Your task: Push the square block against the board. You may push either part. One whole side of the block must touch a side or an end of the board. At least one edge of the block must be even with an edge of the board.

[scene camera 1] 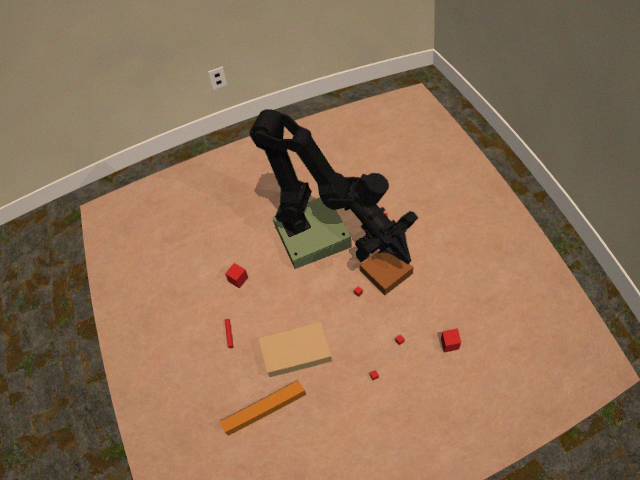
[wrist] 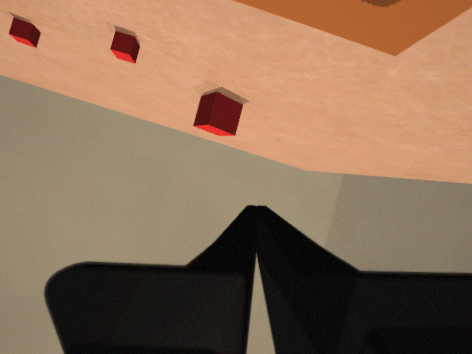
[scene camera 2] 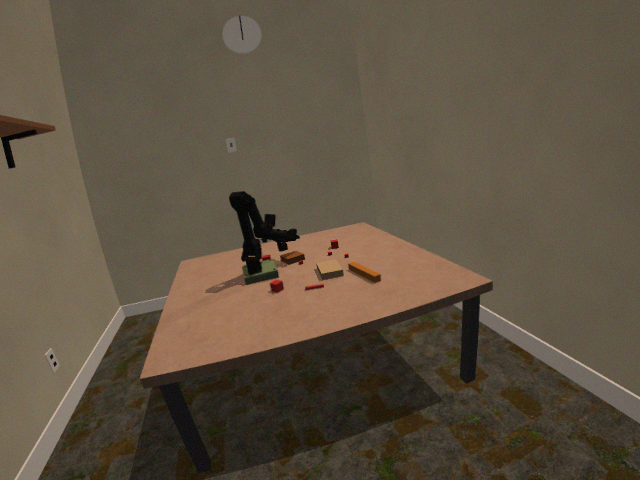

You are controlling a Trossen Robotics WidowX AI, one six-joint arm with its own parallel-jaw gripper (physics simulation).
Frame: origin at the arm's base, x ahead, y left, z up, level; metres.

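Seen in the pictures: gripper, fingertip midpoint: (scene camera 1: 409, 262) (wrist: 255, 215) (scene camera 2: 299, 237); arm's base at its link origin: (scene camera 1: 295, 224) (scene camera 2: 254, 271).
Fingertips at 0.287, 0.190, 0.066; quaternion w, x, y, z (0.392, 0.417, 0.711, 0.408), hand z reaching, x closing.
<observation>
Pixels of each thing's top centre, then the offset from my fingertips to it, as dx, dy, dz.
- square block at its top centre: (scene camera 1: 386, 266) (scene camera 2: 291, 254) -0.062, -0.031, -0.076
- board at its top centre: (scene camera 1: 294, 347) (scene camera 2: 329, 266) +0.047, -0.332, -0.076
- orange bar at its top centre: (scene camera 1: 261, 406) (scene camera 2: 363, 268) +0.164, -0.464, -0.077
- red stick at its top centre: (scene camera 1: 228, 332) -0.070, -0.469, -0.094
- red object at its top centre: (scene camera 1: 381, 219) -0.197, +0.021, -0.068
The square block (scene camera 1: 386, 273) (scene camera 2: 292, 257) (wrist: 380, 30) is brown and lies flat on the table, turned at an angle; in the wrist view part of it shows at the top right. The board (scene camera 1: 294, 348) (scene camera 2: 329, 268) is a flat tan rectangle, well apart from the block, to its lower left in scene camera 1. It does not show in the wrist view. My gripper (scene camera 1: 408, 259) (scene camera 2: 297, 237) (wrist: 255, 215) is shut and empty, with its fingertips together. It hangs above the table over the block's area and hides part of the block's far side in scene camera 1.
An orange bar (scene camera 1: 263, 407) (scene camera 2: 364, 271) lies beyond the board. Small red cubes (scene camera 1: 358, 291) (scene camera 1: 400, 339) (scene camera 1: 374, 375) lie between or near block and board. Larger red cubes (scene camera 1: 237, 275) (scene camera 1: 451, 339) and a red stick (scene camera 1: 229, 333) lie around. Another red object (scene camera 1: 385, 214) is mostly hidden behind the arm.
</observation>
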